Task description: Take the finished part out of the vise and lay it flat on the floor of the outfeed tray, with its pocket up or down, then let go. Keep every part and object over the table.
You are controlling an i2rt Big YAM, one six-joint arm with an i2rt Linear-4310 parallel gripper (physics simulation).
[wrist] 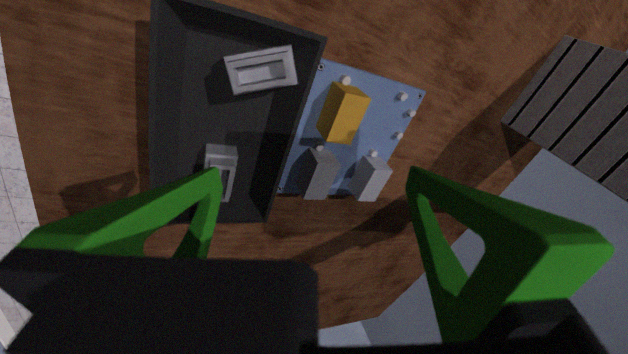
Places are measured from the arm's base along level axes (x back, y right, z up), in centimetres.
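Pixels of known places: gripper, between the fingertips: [314,177].
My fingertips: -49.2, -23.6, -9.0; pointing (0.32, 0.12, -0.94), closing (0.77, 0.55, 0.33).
For each thing: its middle in the pictures, then the offset to it from my fingertips, as dx, dy, dz.
- light grey part, middle of its body: [261,70] -0.2, +0.6, -14.8
- second grey part, middle of its body: [218,174] +1.3, -12.4, -15.6
- blue plate, middle of its body: [347,141] +15.9, -2.9, -18.2
- yellow block, middle of its body: [341,113] +10.7, +0.5, -16.0
My gripper [314,177] is open and empty, its green fingers spread above the table. The dark outfeed tray [240,117] is left of centre, partly behind the left finger. A light grey part [289,70] lies in the tray near its upper right corner, seemingly flat with its pocket up. A second grey part [221,151] is in the lower part of the tray; the left fingertip hides some of it, and its pocket shows beside the finger. I cannot make out the vise in this view.
Right of the tray, a blue plate [385,120] bears a yellow block [345,115], two grey blocks [320,175] [371,179] and several white pegs. A dark slatted block [554,85] is at the right, beside a grey-blue surface [535,200]. A pale tiled surface [15,190] borders the wooden table at far left.
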